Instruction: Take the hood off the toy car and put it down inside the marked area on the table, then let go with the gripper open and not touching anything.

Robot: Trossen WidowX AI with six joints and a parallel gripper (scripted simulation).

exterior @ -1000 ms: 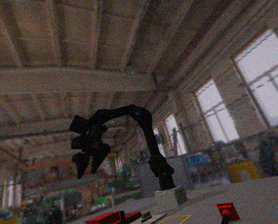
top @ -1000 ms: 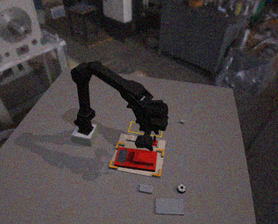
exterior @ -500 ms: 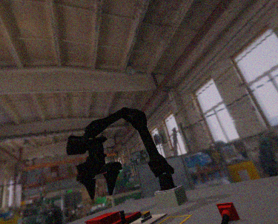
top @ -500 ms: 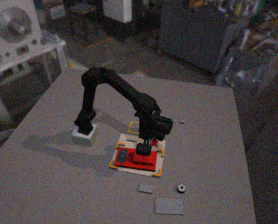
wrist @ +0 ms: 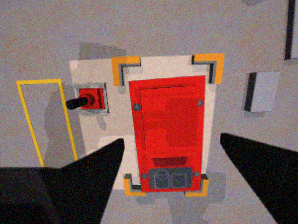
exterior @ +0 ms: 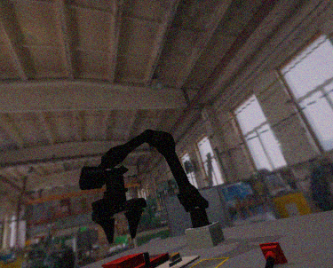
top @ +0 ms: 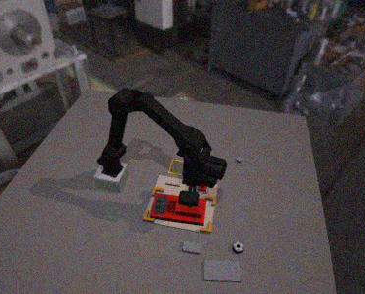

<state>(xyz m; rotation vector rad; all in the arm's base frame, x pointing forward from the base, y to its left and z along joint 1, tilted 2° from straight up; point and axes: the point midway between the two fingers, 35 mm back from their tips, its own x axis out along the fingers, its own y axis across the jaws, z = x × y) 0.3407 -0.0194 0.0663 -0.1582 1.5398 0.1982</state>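
Now: the hood 5 cm below my gripper tip and 1 cm to the right of it.
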